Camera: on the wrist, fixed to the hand. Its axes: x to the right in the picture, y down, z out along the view.
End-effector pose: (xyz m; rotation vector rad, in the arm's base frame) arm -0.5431 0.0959 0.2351 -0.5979 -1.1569 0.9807
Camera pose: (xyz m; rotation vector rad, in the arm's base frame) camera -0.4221 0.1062 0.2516 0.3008 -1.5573 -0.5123
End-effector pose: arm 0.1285 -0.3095 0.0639 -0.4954 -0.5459 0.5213
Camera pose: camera 0.2292 -0.3629 0.0186 -0.1780 -1.1006 -1.0396
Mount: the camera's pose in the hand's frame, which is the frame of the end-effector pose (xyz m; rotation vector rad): 0.0269 -0.0479 -0.1096 -0.3346 -0.2798 -1.5786
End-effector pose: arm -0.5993 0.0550 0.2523 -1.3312 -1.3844 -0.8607
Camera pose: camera -0.6244 -0.0486 0.3128 0.2756 2.3718 1.8356
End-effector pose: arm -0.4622 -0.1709 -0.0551 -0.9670 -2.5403 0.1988
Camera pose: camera -0.4625 -0.1904 0.0659 1.1838 -2.7936 -0.5857
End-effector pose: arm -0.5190 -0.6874 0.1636 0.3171 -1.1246 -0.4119
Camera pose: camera -0.4163 -0.7381 0.1199 0.8362 -0.8393 -2.0518
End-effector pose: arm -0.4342 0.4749 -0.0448 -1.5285 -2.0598 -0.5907
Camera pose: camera -0.4716 0.4146 0.0552 -0.2418 2.6067 1.0537
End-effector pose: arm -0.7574 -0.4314 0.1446 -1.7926 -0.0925 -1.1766
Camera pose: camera -0.8413 -0.4971 0.2052 1.7634 1.5430 1.6854
